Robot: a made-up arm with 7 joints.
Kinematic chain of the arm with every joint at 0, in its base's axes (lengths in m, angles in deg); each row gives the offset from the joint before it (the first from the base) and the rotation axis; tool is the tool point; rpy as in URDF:
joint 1: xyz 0 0 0.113 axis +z
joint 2: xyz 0 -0.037 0.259 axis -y
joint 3: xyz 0 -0.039 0.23 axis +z
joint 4: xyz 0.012 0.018 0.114 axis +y
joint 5: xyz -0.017 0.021 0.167 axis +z
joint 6: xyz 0 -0.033 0.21 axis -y
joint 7: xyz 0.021 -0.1 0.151 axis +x
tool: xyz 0 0 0 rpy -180 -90 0
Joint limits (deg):
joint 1: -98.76..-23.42
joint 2: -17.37..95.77
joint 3: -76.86..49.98
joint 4: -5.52..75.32
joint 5: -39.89..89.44
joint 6: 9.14..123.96
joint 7: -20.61..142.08
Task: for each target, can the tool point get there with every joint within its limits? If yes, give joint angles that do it. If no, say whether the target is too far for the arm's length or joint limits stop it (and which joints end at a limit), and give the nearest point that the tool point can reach.
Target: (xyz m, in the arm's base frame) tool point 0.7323 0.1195 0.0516
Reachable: no: joint limits stop it (at a limit: joint 1, joint 2, joint 4, joint 5, joint 6) | nearest point 0.5951 0.0024 0.5850 | short by 0.563 m
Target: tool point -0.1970 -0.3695 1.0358
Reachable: yes | joints -35.15 19.19 -35.61 50.26 63.94 55.54 -2.70
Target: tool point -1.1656 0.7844 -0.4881
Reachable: no: too far | nearest point -0.6845 0.4607 0.1000 | short by 0.826 m
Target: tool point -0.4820 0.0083 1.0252
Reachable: yes | joints -67.18 42.60 -41.90 52.03 55.26 24.28 118.97
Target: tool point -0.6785 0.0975 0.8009
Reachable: yes | joints -29.87 56.99 -63.37 44.06 -9.31 85.26 104.69
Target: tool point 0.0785 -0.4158 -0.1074
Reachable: no: joint limits stop it (at a limit: joint 2, joint 4, joint 5) | nearest point 0.0855 -0.4526 0.5620 | short by 0.670 m
